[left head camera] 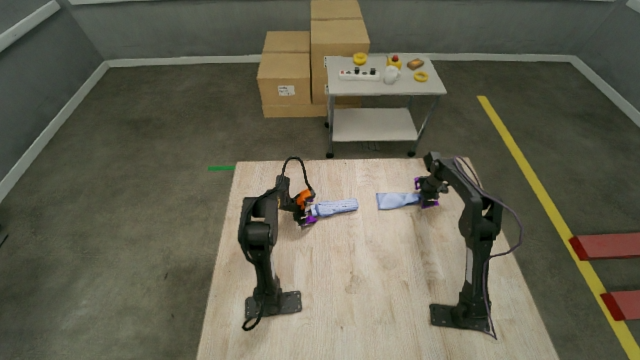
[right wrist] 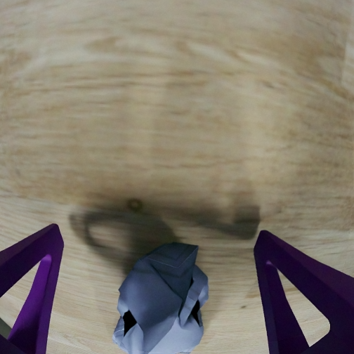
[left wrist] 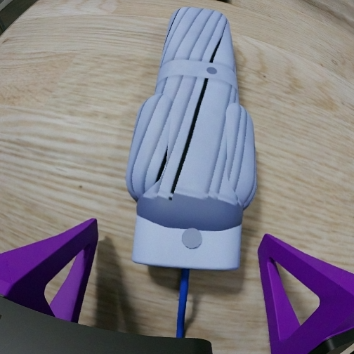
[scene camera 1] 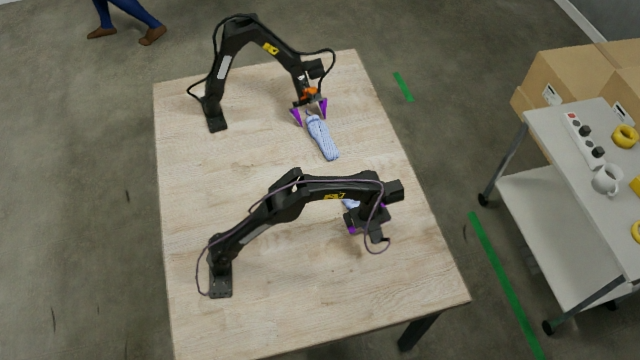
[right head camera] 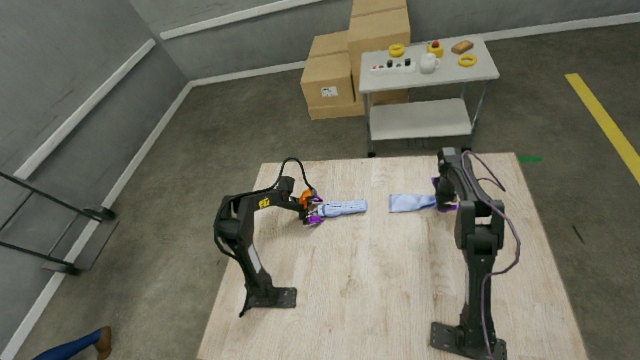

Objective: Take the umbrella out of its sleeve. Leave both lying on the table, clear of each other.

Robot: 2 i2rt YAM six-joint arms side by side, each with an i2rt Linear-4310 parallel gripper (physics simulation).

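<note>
The folded light-blue umbrella (left head camera: pixel 335 207) (right head camera: pixel 343 208) (scene camera 1: pixel 322 137) (left wrist: pixel 200 140) lies on the table, pleated, with a strap around it and a blue cord at its handle end. My left gripper (left head camera: pixel 308 211) (right head camera: pixel 314 210) (scene camera 1: pixel 310 113) (left wrist: pixel 181 237) is open at that handle end, one finger on each side, touching neither side. The light-blue sleeve (left head camera: pixel 397 200) (right head camera: pixel 411 202) (scene camera 1: pixel 351 204) (right wrist: pixel 162 300) lies flat to the right of the umbrella, with a gap between them. My right gripper (right head camera: pixel 445 195) (right wrist: pixel 157 240) is open over the sleeve's crumpled closed end, fingers apart from it; the arm hides part of the sleeve in scene camera 1.
The wooden table (left head camera: pixel 350 300) (right head camera: pixel 350 310) (scene camera 1: pixel 280 295) carries both arm bases at its near side. Beyond its far edge stand a white cart (left head camera: pixel 370 90) with small items and several cardboard boxes (left head camera: pixel 285 75) (right head camera: pixel 327 75). Part of a person's leg (right head camera: pixel 75 345) shows at the lower left of the right head camera.
</note>
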